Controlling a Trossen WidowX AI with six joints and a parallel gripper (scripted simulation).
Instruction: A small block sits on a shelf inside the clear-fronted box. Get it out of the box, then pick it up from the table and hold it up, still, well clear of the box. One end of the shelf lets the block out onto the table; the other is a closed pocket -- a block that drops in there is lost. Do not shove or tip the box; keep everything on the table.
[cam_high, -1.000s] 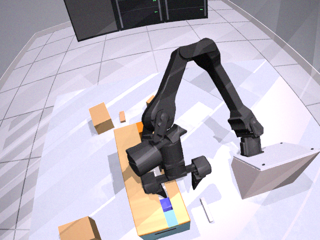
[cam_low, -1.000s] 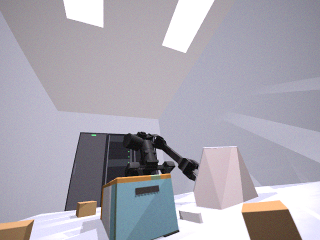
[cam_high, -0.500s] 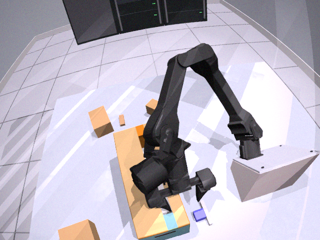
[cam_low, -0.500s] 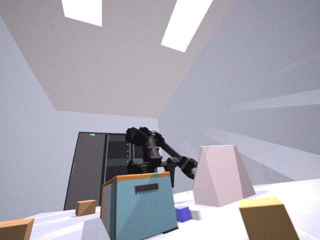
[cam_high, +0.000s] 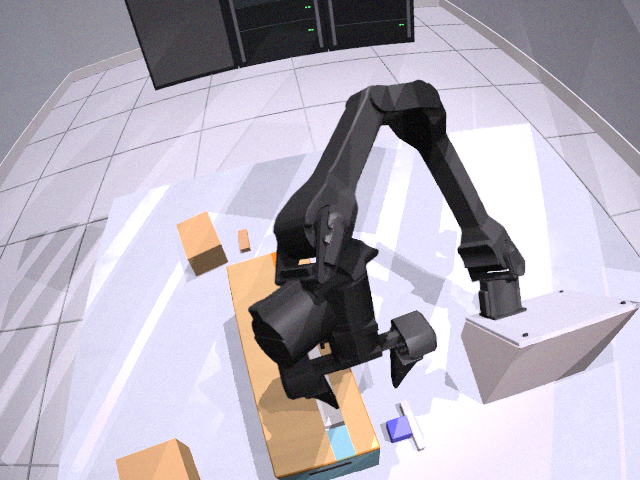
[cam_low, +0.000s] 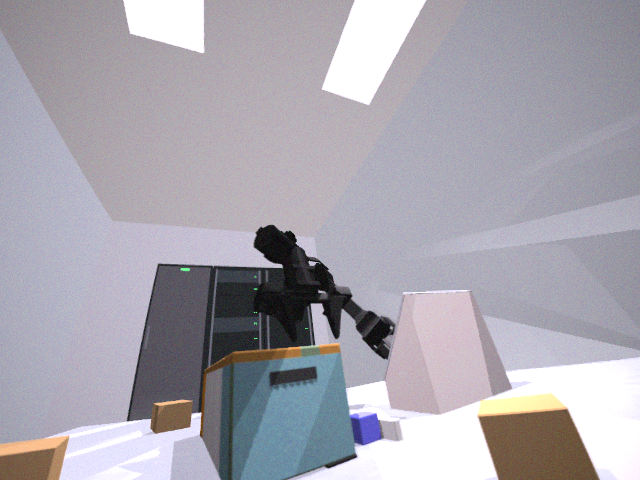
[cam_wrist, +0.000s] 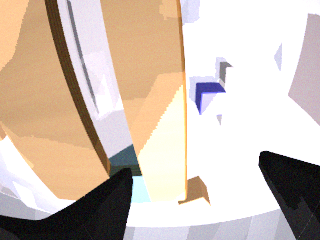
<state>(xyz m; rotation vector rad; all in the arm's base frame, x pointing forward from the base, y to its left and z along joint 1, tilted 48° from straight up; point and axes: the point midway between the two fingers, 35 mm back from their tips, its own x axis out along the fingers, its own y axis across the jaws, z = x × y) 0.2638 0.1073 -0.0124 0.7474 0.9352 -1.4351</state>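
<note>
Right now my gripper tip is 5 cm past the blue block, 2 cm to the right of it and 13 cm above it.
</note>
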